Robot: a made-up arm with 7 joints. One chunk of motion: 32 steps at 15 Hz.
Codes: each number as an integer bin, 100 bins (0 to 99) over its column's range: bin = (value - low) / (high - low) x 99, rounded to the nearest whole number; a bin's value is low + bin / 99 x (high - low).
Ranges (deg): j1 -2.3..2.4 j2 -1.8..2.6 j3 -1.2..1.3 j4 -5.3..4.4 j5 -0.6..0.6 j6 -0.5..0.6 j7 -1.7..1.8
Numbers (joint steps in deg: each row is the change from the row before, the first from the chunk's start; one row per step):
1: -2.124 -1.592 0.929 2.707 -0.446 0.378 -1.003
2: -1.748 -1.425 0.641 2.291 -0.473 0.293 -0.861
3: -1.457 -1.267 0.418 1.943 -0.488 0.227 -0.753
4: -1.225 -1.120 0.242 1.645 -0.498 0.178 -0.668
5: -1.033 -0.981 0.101 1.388 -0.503 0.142 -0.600
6: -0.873 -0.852 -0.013 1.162 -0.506 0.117 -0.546
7: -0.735 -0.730 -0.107 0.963 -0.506 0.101 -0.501
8: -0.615 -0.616 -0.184 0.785 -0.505 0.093 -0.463
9: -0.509 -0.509 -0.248 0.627 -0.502 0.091 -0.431
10: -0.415 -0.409 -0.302 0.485 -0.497 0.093 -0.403
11: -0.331 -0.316 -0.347 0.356 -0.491 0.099 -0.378
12: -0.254 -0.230 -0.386 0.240 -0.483 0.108 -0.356
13: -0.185 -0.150 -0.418 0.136 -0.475 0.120 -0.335
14: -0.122 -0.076 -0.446 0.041 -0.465 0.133 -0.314
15: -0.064 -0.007 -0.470 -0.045 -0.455 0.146 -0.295
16: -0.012 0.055 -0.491 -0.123 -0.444 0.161 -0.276
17: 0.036 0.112 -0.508 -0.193 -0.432 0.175 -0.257
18: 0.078 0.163 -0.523 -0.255 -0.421 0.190 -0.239
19: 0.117 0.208 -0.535 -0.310 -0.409 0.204 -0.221
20: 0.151 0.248 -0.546 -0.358 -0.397 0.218 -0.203
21: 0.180 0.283 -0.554 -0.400 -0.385 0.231 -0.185
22: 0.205 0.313 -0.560 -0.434 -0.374 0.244 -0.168
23: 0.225 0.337 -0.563 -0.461 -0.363 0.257 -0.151
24: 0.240 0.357 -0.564 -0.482 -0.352 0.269 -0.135
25: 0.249 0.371 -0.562 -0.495 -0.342 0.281 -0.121
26: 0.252 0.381 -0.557 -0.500 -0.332 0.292 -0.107
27: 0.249 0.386 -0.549 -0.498 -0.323 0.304 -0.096
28: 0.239 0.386 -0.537 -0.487 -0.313 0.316 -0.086
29: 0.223 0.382 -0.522 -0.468 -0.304 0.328 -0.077
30: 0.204 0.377 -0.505 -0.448 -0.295 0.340 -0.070
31: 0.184 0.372 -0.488 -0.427 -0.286 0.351 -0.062
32: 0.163 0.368 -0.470 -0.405 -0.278 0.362 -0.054
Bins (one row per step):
1: 4 5 84 82 13 79 20
2: 12 8 73 77 10 71 24
3: 18 12 64 74 9 65 27
4: 23 15 57 71 8 61 29
5: 27 18 52 68 8 58 31
6: 30 21 47 66 8 56 33
7: 33 24 43 64 8 54 34
8: 35 27 40 62 8 53 35
9: 38 29 38 60 8 53 36
10: 40 31 36 59 8 53 37
11: 41 33 34 58 9 54 37
12: 43 35 32 57 10 55 38
13: 45 37 31 55 10 56 39
14: 46 39 30 55 11 57 39
15: 47 40 29 54 12 58 40
16: 48 42 28 53 13 59 40
17: 49 43 27 52 14 61 41
18: 50 44 27 51 15 62 41
19: 51 45 26 51 16 63 42
20: 52 46 26 50 17 65 42
21: 52 47 26 50 18 66 43
22: 53 48 25 50 19 67 43
23: 53 48 25 49 20 68 44
24: 54 49 25 49 20 69 44
25: 54 49 25 49 21 70 45
26: 54 49 25 49 22 71 45
27: 54 49 26 49 23 72 45
28: 53 49 26 49 24 73 46
29: 53 49 27 49 24 75 46
30: 53 49 28 50 25 76 46
31: 52 49 28 50 26 77 46
32: 52 49 29 50 27 78 47

